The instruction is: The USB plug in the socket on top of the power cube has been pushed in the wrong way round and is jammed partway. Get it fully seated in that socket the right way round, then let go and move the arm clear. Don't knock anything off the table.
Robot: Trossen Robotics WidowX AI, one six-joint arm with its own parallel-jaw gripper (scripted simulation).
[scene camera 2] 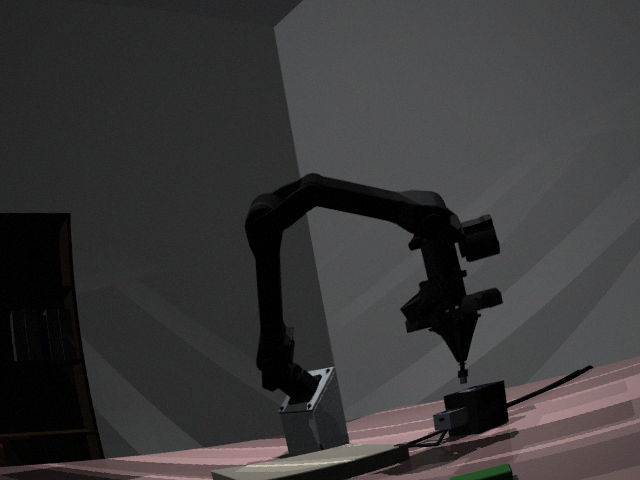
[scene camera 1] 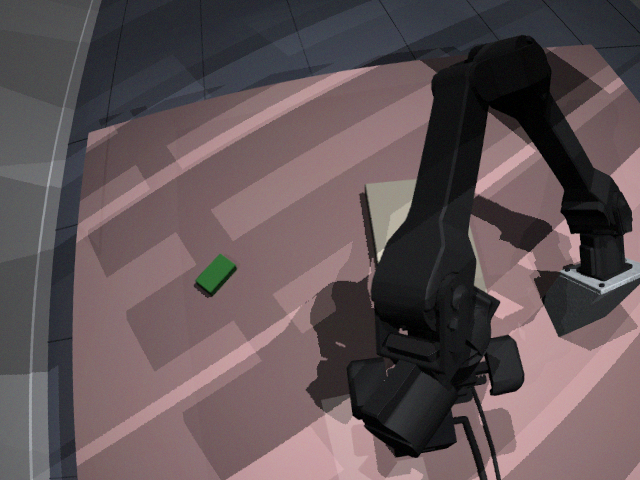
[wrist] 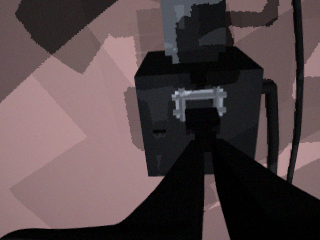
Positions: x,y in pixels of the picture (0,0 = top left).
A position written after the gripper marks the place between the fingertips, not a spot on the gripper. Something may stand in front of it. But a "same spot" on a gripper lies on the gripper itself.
gripper: scene camera 2; scene camera 1 426,397; wrist
same spot on gripper: (wrist: 249,194) = (scene camera 2: 449,339)
